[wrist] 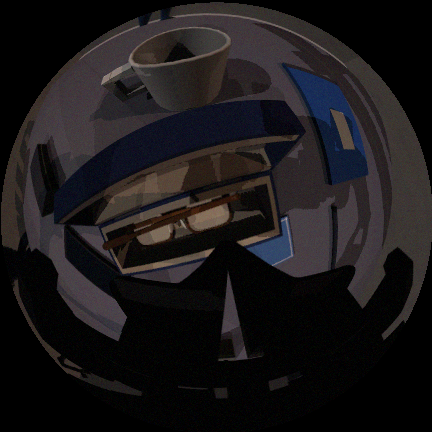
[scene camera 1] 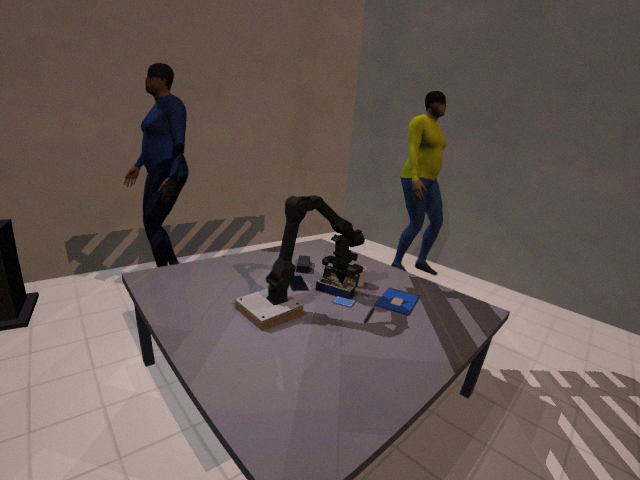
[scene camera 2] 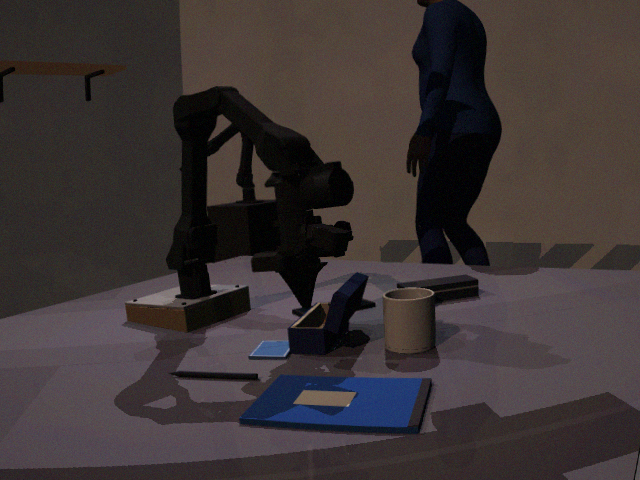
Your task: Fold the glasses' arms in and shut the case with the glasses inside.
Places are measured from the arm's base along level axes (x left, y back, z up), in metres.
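Where they show: gripper, between the fingertips: (wrist: 226, 245) (scene camera 1: 341, 283) (scene camera 2: 306, 308); arm's base, origin of its link: (scene camera 1: 277, 299) (scene camera 2: 196, 295).
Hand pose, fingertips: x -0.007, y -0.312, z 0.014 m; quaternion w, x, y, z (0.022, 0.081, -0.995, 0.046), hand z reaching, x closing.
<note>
Each offset is from my fingertips to the top centre of the thing. "spot": to the spot under its first point.
The navy case (scene camera 1: 326, 290) (scene camera 2: 307, 339) (wrist: 277, 206) stands open on the table, its lid @[dx +0.055, dy -0.041, dz +0.035 m] (scene camera 2: 347, 304) (wrist: 175, 136) tilted back toward the mug. The brown-framed glasses (wrist: 165, 220) lie inside the case bottom in the wrist view. Their arms run close together across the tops of the lenses, and one brown end reaches over the left rim. In the scene views the glasses are mostly hidden by the case and the gripper. My gripper (scene camera 2: 306, 306) (wrist: 226, 245) is shut and empty, pointing down, its tips by the case's long rim opposite the lid.
A beige mug @[spot: dx +0.026, dy -0.151, dz -0.006 m] (scene camera 1: 362, 276) (scene camera 2: 408, 321) (wrist: 184, 80) stands behind the lid. A light blue card @[dx -0.058, dy +0.025, dz -0.057 m] (scene camera 1: 343, 301) (scene camera 2: 269, 349) (wrist: 281, 248), a pen @[dx -0.198, dy +0.012, dz -0.052 m] (scene camera 1: 368, 314) (scene camera 2: 217, 375) (wrist: 333, 235) and a blue book @[dx -0.165, dy -0.203, dz -0.053 m] (scene camera 1: 409, 299) (scene camera 2: 377, 400) (wrist: 320, 95) lie nearby. A dark box @[dx +0.356, dy -0.036, dz -0.027 m] (scene camera 1: 303, 264) (scene camera 2: 444, 289) lies farther off.
</note>
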